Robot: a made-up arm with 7 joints. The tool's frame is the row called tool. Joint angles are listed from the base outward. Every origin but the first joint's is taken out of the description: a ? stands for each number. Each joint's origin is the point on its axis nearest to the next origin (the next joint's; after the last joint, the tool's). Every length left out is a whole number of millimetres.
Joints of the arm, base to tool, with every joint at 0 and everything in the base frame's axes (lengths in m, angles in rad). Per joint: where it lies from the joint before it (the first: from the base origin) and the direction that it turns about. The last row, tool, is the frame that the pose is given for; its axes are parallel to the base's.
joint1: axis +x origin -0.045 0 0.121
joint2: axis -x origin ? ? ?
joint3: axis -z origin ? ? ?
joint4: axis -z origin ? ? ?
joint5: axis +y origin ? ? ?
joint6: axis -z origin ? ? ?
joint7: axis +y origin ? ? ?
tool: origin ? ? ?
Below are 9 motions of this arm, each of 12 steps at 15 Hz.
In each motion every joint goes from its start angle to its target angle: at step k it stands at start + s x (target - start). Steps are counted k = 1, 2, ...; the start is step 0. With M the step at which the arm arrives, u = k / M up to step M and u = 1 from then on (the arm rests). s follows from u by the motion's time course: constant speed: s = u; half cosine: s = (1 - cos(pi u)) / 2; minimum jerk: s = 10 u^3 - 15 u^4 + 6 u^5.
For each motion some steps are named. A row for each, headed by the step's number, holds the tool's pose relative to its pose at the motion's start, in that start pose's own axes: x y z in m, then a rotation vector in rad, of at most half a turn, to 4 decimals.
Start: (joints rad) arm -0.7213 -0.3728 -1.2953 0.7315 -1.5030 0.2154 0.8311
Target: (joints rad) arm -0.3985 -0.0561 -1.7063 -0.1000 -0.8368 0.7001 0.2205
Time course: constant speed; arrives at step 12
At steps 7, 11, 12:
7: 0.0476 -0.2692 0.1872 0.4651 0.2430 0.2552
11: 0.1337 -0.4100 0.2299 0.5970 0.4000 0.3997
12: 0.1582 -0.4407 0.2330 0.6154 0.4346 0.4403

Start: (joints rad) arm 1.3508 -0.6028 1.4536 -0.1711 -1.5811 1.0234 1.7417
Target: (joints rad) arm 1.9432 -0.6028 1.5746 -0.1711 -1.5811 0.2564 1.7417
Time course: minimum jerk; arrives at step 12
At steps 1, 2, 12:
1: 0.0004 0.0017 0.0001 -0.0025 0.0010 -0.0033
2: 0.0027 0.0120 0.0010 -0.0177 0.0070 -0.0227
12: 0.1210 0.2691 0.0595 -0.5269 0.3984 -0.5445

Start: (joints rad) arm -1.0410 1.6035 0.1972 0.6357 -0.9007 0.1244 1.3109
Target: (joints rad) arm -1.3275 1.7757 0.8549 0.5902 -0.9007 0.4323 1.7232
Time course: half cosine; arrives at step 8
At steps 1, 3, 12:
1: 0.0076 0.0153 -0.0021 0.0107 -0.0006 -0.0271
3: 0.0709 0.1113 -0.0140 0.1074 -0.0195 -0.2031
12: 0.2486 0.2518 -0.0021 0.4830 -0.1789 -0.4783

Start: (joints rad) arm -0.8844 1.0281 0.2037 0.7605 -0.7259 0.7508 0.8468
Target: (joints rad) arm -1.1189 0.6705 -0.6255 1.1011 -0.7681 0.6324 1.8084
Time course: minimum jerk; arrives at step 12
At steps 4, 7, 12:
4: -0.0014 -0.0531 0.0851 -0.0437 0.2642 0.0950
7: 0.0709 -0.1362 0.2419 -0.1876 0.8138 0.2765
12: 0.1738 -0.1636 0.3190 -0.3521 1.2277 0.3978

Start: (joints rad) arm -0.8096 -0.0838 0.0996 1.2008 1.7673 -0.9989 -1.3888
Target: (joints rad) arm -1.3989 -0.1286 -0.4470 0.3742 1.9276 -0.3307 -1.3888
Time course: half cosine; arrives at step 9
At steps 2, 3, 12:
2: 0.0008 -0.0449 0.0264 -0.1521 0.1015 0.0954
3: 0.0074 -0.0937 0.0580 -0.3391 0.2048 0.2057
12: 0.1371 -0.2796 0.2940 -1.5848 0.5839 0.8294

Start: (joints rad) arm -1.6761 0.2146 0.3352 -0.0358 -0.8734 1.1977 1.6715
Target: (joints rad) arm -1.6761 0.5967 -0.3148 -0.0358 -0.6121 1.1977 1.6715
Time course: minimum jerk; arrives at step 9
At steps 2, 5, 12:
2: 0.0000 -0.0085 0.0040 -0.0530 0.0225 -0.0095
5: 0.0086 -0.0438 0.0302 -0.4283 0.1567 -0.1230
12: 0.0237 -0.0495 0.0409 -0.7154 0.2324 -0.2602

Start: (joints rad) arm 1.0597 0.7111 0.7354 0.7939 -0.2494 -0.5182 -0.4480
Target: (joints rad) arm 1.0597 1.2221 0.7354 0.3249 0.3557 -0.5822 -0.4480
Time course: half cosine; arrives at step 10
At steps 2, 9, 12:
2: -0.0145 -0.0214 -0.0014 0.0312 0.0045 0.0410
9: -0.0760 -0.2583 -0.0279 0.1432 0.1614 0.4852
12: -0.0754 -0.2650 -0.0283 0.1413 0.1688 0.4977

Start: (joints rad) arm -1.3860 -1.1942 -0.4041 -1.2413 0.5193 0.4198 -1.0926
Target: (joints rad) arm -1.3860 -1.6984 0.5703 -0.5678 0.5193 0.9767 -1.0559
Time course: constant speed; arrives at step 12
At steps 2, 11, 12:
2: 0.0919 0.1389 -0.0710 -0.2151 -0.0058 -0.2973
11: 0.7668 0.1521 -0.3520 -0.8686 0.3674 -1.7237
12: 0.8228 0.0947 -0.3688 -0.9036 0.4644 -1.8768

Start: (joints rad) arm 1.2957 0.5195 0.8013 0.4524 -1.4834 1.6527 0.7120
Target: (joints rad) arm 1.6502 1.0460 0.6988 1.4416 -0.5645 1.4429 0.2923
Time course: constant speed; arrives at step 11
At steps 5, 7, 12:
5: 0.1310 0.0382 -0.3447 -0.2538 -0.5898 -0.1999
7: 0.2332 0.0469 -0.4420 -0.3381 -0.7978 -0.3167
12: 0.4724 0.0526 -0.5484 -0.4808 -1.1362 -0.6146

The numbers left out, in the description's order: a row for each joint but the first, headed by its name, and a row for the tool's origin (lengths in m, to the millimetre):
joint2: 0 0.116 -0.024
joint3: 0 -0.04 -0.08
joint4: -0.039 0.016 0
joint5: -0.205 0.07 0
joint6: 0.112 0 0.052
joint7: -0.097 0.183 0
tool: -0.29 0 0.022

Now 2 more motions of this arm.
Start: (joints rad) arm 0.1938 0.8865 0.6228 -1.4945 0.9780 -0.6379 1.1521
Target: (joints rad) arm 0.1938 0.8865 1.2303 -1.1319 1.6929 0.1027 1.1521
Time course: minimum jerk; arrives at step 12
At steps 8, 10, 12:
8: -0.0093 -0.2147 0.2865 1.0784 0.2613 0.5050
10: 0.0092 -0.2910 0.3196 1.2417 0.3690 0.6528
12: 0.0142 -0.3065 0.3251 1.2704 0.3928 0.6843

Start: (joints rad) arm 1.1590 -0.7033 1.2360 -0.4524 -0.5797 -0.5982 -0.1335
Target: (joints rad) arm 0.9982 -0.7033 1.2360 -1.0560 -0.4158 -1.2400 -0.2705
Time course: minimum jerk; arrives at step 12
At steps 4, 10, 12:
4: -0.0515 -0.1145 -0.0101 0.0809 -0.0476 0.2461
10: -0.0019 -0.5261 -0.1140 0.4005 -0.1946 1.1386
12: 0.0089 -0.5417 -0.1206 0.4173 -0.1998 1.1806

